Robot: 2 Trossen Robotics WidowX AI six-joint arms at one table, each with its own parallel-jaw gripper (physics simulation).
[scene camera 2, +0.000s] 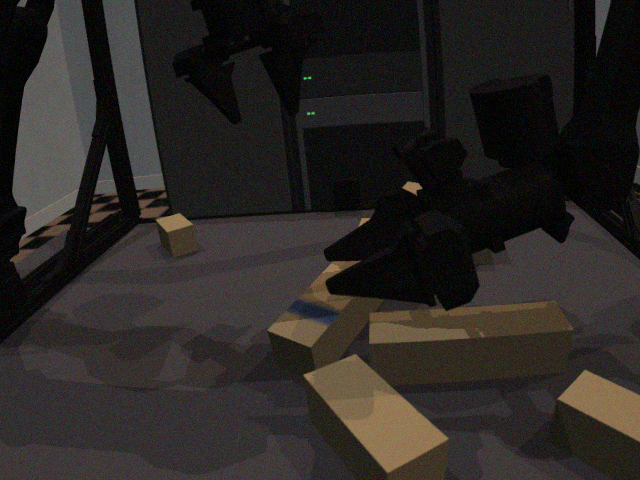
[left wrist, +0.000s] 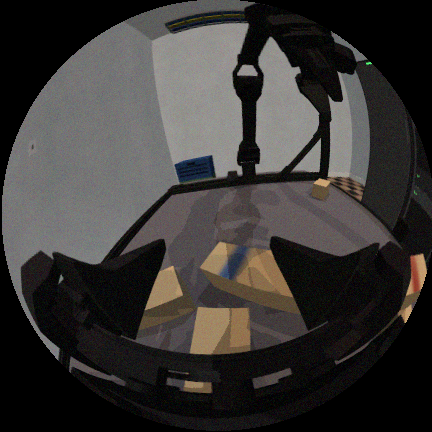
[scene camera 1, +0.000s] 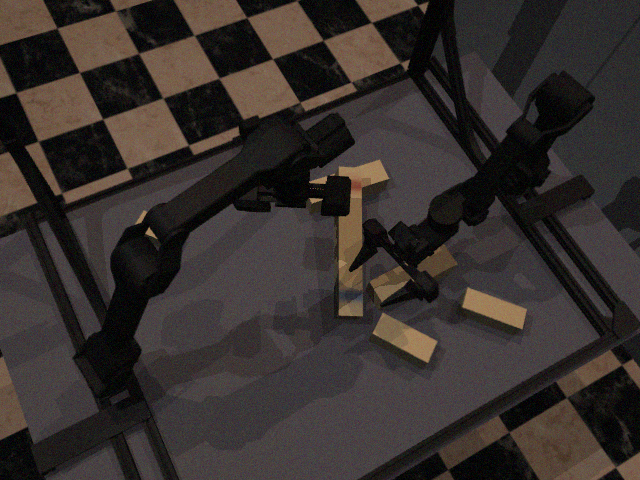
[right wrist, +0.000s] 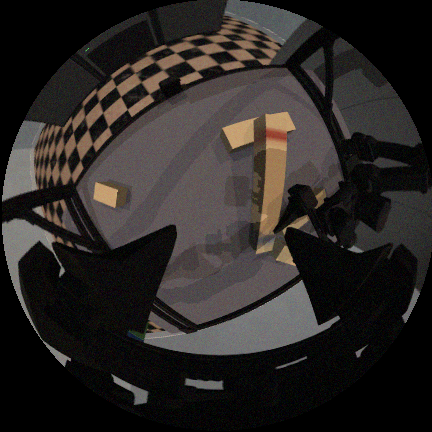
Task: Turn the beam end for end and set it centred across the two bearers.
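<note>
The long tan beam has a red band at its far end and a blue band at its near end. Its red end lies over the far tan block, one bearer by its look. Another long block, probably the other bearer, lies right of the blue end. My left gripper is open and empty, beside and above the beam's blue half. My right gripper is open and empty, raised left of the red end.
Two short tan blocks lie at the near right: one close to the blue end, another farther right. A small block stands far left, partly behind the right arm in scene camera 1. Dark frame rails border the table.
</note>
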